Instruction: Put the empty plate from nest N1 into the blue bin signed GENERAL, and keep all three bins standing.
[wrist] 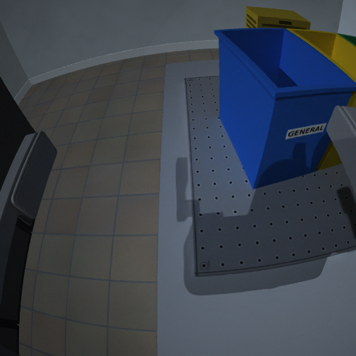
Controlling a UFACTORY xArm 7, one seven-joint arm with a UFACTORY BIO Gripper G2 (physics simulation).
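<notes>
My gripper [192,146] is open and empty, one finger at the left edge and the other at the right edge of the wrist view. The blue bin [245,107] with the GENERAL sign [306,131] stands upright at the upper right, its open top showing; part of its inside is in shadow. The right finger shows in front of the bin's right side. A yellow bin [334,156] stands beside it, partly hidden. Part of a green bin [350,41] shows at the right edge. The plate and nest N1 do not show in this view.
The bins stand on a perforated board [209,170] on a grey table [172,320]. A yellow box [277,18] with dark slots is behind the blue bin. Tiled floor [90,180] lies left of the table. A dark block [10,117] is at the left edge.
</notes>
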